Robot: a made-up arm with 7 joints. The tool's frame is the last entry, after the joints. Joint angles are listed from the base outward. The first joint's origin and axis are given. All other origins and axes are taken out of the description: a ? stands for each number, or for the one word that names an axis. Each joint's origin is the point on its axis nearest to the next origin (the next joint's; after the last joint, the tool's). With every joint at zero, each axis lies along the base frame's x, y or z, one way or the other. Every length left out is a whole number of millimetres.
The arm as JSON. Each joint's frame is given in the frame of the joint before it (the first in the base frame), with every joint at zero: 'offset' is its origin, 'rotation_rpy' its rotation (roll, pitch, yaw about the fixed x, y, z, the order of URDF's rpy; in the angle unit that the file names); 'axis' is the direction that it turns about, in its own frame. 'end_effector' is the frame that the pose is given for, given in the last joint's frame.
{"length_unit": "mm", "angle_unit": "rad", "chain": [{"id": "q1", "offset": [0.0, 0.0, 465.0], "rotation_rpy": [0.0, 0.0, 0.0], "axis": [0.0, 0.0, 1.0]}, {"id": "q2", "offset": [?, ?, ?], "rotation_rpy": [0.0, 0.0, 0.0], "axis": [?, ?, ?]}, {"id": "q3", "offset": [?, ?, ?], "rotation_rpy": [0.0, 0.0, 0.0], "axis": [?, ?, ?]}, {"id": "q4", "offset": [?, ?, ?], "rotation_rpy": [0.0, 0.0, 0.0], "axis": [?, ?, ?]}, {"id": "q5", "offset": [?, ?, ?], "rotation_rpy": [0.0, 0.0, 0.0], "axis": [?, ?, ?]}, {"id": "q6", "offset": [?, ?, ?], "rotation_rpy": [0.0, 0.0, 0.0], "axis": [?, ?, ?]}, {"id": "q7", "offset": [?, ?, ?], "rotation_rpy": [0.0, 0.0, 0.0], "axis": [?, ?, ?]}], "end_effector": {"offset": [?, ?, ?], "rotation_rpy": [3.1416, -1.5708, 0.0]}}
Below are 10 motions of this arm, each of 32 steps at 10 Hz.
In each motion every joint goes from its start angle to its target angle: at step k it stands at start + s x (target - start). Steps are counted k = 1, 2, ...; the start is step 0. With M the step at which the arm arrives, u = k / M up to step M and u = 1 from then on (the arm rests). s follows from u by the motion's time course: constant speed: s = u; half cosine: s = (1 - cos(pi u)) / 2; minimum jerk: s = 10 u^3 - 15 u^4 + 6 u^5.
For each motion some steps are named. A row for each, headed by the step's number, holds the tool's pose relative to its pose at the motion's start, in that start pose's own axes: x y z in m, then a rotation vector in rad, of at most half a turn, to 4 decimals.
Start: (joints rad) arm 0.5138 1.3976 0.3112 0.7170 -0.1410 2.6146 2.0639
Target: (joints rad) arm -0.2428 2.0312 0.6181 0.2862 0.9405 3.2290 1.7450
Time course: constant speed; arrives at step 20
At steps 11, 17, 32:
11: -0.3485 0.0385 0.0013 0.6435 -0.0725 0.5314
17: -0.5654 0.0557 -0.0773 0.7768 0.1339 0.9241
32: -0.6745 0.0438 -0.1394 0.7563 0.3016 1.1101

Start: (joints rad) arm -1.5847 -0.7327 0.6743 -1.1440 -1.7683 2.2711 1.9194
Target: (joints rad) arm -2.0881 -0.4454 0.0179 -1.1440 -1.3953 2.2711 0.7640
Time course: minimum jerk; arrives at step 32
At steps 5, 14, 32:
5: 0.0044 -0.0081 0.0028 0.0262 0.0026 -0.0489
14: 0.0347 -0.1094 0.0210 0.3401 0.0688 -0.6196
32: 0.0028 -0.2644 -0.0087 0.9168 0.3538 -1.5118

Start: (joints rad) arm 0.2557 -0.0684 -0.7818 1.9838 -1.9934 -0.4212 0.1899
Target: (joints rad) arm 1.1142 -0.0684 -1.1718 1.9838 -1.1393 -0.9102 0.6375
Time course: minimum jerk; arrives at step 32
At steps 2, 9, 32:
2: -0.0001 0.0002 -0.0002 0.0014 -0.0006 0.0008
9: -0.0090 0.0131 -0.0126 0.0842 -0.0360 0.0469
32: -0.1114 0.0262 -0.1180 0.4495 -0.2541 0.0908

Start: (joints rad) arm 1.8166 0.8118 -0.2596 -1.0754 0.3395 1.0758 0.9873
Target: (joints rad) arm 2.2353 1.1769 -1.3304 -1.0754 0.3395 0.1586 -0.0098
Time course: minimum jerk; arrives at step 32
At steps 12, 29, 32:
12: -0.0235 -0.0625 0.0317 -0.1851 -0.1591 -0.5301
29: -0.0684 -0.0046 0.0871 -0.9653 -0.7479 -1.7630
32: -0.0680 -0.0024 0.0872 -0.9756 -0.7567 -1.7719

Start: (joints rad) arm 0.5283 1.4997 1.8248 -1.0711 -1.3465 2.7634 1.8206
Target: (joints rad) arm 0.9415 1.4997 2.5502 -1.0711 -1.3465 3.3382 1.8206
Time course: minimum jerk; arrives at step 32
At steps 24, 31, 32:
24: 0.1848 0.0192 -0.1618 0.2226 0.5048 -0.3502
31: 0.1926 0.0181 -0.1808 0.2493 0.5603 -0.3978
32: 0.1926 0.0181 -0.1808 0.2493 0.5604 -0.3980

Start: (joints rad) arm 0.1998 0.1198 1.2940 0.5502 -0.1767 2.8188 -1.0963
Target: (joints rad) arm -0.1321 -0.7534 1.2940 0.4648 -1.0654 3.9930 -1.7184
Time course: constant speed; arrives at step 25
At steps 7, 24, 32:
7: -0.1198 0.0671 -0.0863 -0.1323 0.2374 -0.4293
24: -0.3354 0.3854 -0.2902 -0.3501 0.9228 -1.0684
32: -0.3421 0.4102 -0.3003 -0.3603 0.9611 -1.0840

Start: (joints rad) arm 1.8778 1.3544 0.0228 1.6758 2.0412 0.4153 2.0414
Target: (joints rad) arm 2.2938 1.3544 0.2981 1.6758 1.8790 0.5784 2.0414
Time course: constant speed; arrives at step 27
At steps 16, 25, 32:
16: 0.0222 0.0259 0.0130 -0.1509 -0.0062 0.1208
25: 0.0272 0.0491 0.0169 -0.2458 -0.0126 0.1680
32: 0.0275 0.0550 0.0172 -0.2676 -0.0147 0.1765

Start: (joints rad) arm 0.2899 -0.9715 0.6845 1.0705 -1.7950 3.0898 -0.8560
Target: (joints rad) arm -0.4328 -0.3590 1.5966 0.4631 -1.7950 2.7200 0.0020
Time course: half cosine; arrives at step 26
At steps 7, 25, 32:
7: 0.0088 0.1346 -0.0030 -0.0088 -0.0785 -0.1041
25: 0.3202 0.6090 0.1646 -0.1905 -0.2247 -0.4350
32: 0.3220 0.6099 0.1659 -0.1916 -0.2242 -0.4354

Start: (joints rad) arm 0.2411 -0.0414 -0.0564 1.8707 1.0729 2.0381 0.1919
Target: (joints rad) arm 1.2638 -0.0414 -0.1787 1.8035 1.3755 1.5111 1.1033
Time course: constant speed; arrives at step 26
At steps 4, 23, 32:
4: -0.0596 -0.0188 0.0138 0.0111 -0.2022 0.1685
23: -0.3656 -0.0992 -0.0699 -0.3837 -1.1669 0.7908
32: -0.4088 -0.1075 -0.1072 -0.5158 -1.3029 0.8457

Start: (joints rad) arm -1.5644 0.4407 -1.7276 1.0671 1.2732 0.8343 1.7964
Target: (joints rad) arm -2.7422 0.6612 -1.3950 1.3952 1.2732 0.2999 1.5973
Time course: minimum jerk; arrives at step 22
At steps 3, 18, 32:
3: -0.0019 -0.0069 -0.0103 0.0057 0.0015 -0.0041
18: -0.1308 -0.0388 -0.5217 0.2106 -0.0199 -0.2682
32: -0.1371 -0.0269 -0.5432 0.2180 -0.0216 -0.2869

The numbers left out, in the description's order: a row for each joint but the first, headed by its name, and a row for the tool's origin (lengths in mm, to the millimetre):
q2: xyz 0.0 -80.0 0.0, axis 0.0 -1.0 0.0
q3: xyz 0.0 0.0 422.0, axis 0.0 0.0 1.0
q4: xyz 22.0 56.0 0.0, axis 0.0 1.0 0.0
q5: xyz -18.0 0.0 386.0, axis 0.0 0.0 1.0
q6: xyz 0.0 -130.0 0.0, axis 0.0 -1.0 0.0
q7: xyz 20.0 0.0 147.0, axis 1.0 0.0 0.0
tool: xyz 0.0 0.0 0.0

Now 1 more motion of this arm.
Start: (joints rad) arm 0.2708 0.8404 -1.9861 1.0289 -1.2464 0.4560 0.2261
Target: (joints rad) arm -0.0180 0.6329 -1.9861 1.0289 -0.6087 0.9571 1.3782
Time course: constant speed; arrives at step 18
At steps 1, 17, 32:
1: -0.0030 0.0140 -0.0062 0.0211 0.0225 0.0902
17: -0.0906 0.2142 -0.1167 0.5024 0.2967 1.5333
32: -0.0984 0.2245 -0.1239 0.5447 0.3081 1.6203

